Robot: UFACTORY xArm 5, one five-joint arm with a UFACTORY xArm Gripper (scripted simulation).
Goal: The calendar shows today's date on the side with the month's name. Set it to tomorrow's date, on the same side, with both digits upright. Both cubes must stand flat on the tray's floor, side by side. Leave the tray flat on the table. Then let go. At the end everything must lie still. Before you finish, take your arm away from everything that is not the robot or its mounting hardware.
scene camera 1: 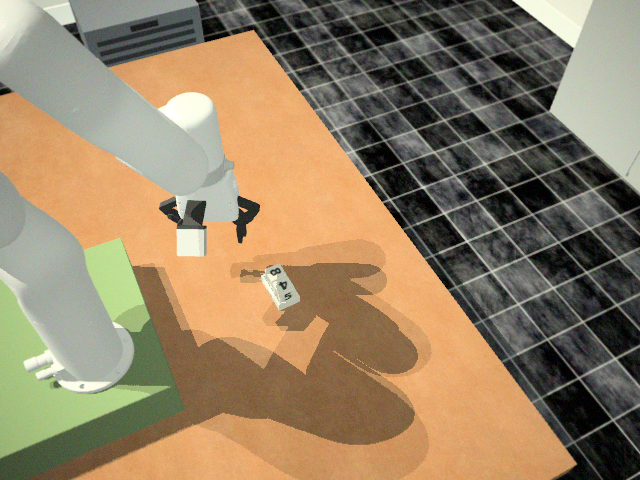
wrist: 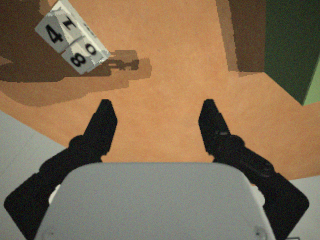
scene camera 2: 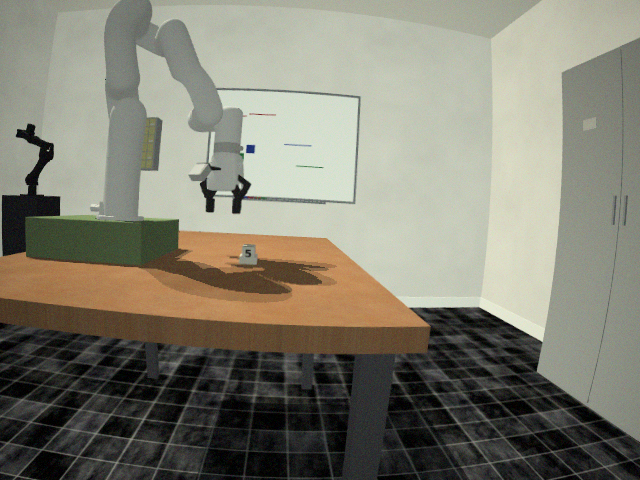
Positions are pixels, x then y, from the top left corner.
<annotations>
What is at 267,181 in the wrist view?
My gripper.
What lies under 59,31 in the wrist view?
A calendar cube.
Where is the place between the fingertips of my gripper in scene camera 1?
215,237
</annotations>
